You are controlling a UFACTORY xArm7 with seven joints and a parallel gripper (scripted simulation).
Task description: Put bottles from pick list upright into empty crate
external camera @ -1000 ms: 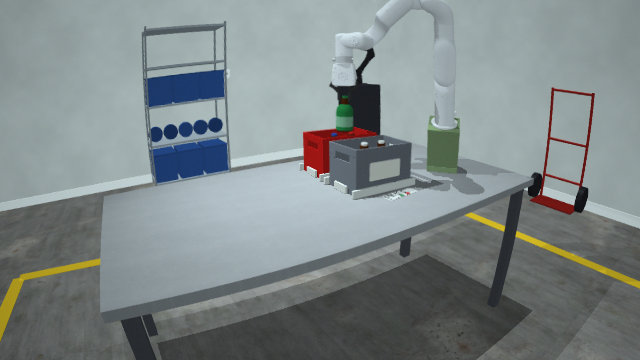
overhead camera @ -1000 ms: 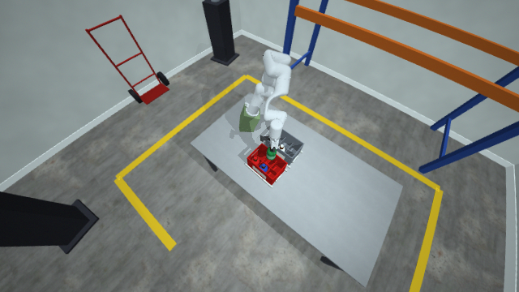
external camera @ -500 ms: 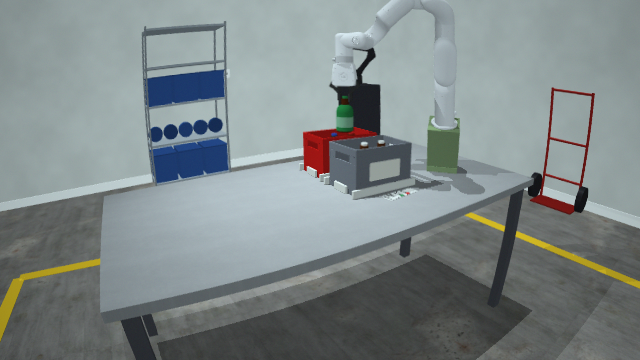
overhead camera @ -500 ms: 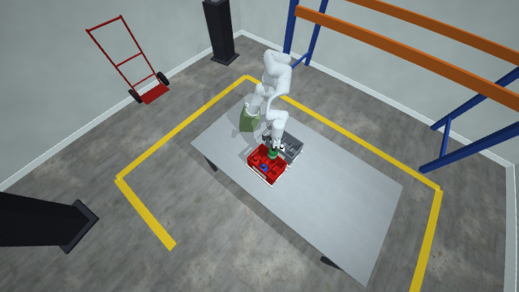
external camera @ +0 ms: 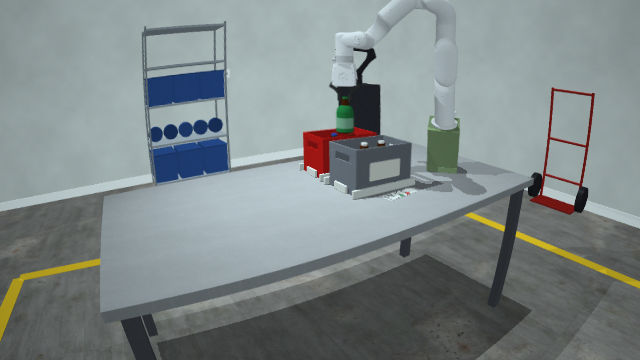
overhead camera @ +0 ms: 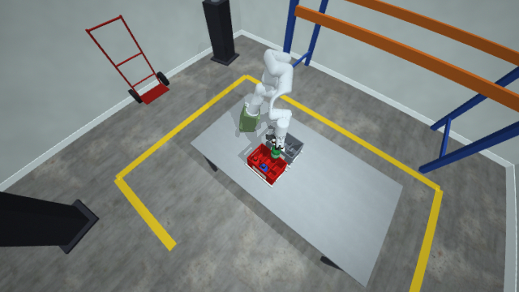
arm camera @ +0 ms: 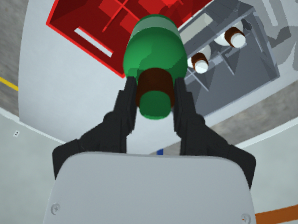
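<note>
Now: hand 7 cm above the green-labelled bottle. Also, from my hand: red crate 4 cm behind, 7 cm to the right, 25 cm below; then blue-capped bottle 4 cm behind, 12 cm to the right, 25 cm below; then white-label bottle 8 cm behind, 13 cm to the left, 25 cm below.
</note>
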